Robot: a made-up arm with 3 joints.
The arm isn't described. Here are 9 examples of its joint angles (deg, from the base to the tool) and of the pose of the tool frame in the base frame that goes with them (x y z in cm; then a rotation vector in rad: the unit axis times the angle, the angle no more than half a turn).
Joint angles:
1: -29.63 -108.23 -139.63
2: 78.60 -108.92 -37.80
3: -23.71 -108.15 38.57
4: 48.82 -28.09 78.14
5: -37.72 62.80 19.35
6: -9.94 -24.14 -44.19
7: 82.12 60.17 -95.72
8: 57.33 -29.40 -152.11
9: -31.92 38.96 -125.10
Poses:
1: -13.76 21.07 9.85 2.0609 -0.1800 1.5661
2: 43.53 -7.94 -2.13 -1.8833 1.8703 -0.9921
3: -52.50 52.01 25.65 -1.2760 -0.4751 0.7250
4: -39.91 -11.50 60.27 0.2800 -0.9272 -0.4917
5: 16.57 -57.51 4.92 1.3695 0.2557 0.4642
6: -8.33 14.34 60.19 -1.0674 0.3511 -0.0075
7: -42.03 -32.77 21.71 0.2868 0.9232 -0.9826
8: -11.57 -21.62 22.20 1.3838 -2.5717 0.6364
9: 4.75 -6.31 18.95 -1.4761 0.8138 0.6565
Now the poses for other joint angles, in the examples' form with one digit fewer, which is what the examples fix.
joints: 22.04 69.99 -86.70
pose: -11.4 -44.8 17.8 0.071 0.744 0.014
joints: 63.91 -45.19 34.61
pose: -6.5 5.6 71.0 -0.426 -0.108 -0.917
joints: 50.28 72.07 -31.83
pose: -54.4 -51.2 12.2 0.866 -0.072 -0.665
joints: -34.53 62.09 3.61
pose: 16.6 -56.5 12.0 1.108 0.306 0.520
